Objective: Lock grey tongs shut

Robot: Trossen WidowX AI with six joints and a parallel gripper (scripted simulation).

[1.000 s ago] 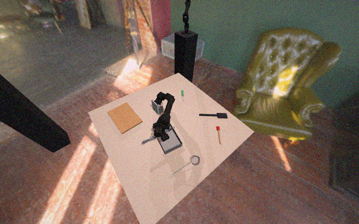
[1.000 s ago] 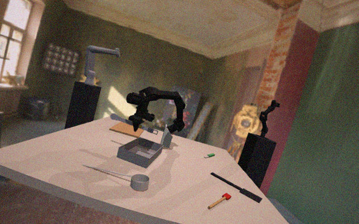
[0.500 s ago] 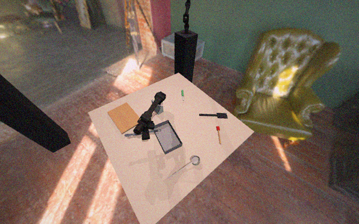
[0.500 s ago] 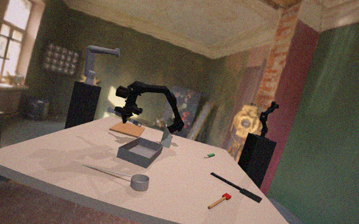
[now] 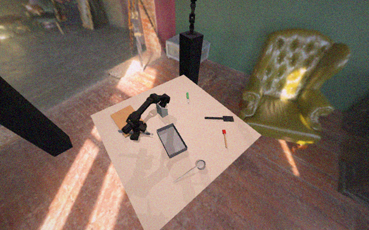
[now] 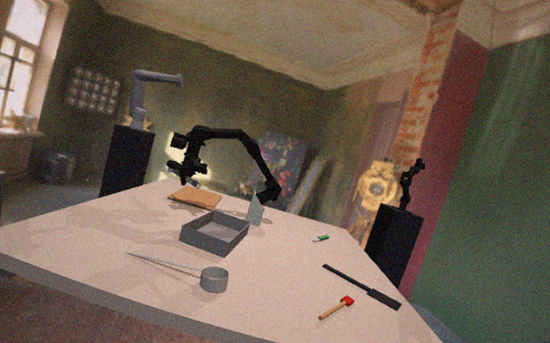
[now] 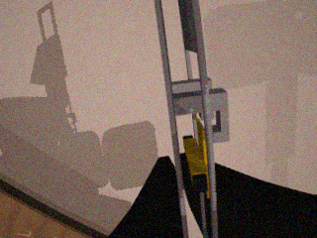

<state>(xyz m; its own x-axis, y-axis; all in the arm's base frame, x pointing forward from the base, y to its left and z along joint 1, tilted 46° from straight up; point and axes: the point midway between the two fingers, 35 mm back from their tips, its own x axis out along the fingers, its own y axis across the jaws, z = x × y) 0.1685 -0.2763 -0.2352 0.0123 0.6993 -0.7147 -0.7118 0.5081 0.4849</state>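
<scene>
Right now the flat tong arm is 3 cm behind my gripper tip, 3 cm to the right of it and 4 cm above it. Round my gripper tip: black spatula 30 cm ahead, 81 cm to the left, 12 cm below; wooden board 33 cm behind, 2 cm to the left, 12 cm below; grey roasting tin 17 cm ahead, 22 cm to the left, 10 cm below.
</scene>
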